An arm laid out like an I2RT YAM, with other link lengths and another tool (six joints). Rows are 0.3 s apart.
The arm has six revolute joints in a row. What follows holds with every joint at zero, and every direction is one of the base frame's. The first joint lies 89.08 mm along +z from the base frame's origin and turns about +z. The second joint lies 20.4 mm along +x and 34.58 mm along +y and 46.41 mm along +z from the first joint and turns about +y. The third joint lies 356.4 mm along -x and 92.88 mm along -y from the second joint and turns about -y. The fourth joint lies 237.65 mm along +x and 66.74 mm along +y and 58.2 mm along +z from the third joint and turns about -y. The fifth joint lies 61.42 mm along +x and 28.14 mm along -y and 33.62 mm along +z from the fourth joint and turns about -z. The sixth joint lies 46.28 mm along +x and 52.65 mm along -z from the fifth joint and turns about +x. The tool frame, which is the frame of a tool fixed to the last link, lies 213 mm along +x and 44 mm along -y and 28 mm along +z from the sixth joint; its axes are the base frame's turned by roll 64.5, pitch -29.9 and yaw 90 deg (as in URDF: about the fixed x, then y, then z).
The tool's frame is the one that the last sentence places.
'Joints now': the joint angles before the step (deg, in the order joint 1, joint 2, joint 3, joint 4, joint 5, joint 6). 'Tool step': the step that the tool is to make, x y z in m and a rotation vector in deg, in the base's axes. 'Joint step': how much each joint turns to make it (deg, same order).
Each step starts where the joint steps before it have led.
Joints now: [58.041, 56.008, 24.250, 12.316, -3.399, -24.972]
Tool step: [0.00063, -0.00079, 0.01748, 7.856, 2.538, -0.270]
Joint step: [-1.923, -0.632, -2.799, 7.894, -3.409, 5.683]
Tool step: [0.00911, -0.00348, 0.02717, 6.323, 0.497, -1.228]
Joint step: [-2.512, -0.068, -0.217, 5.548, -2.031, 3.760]
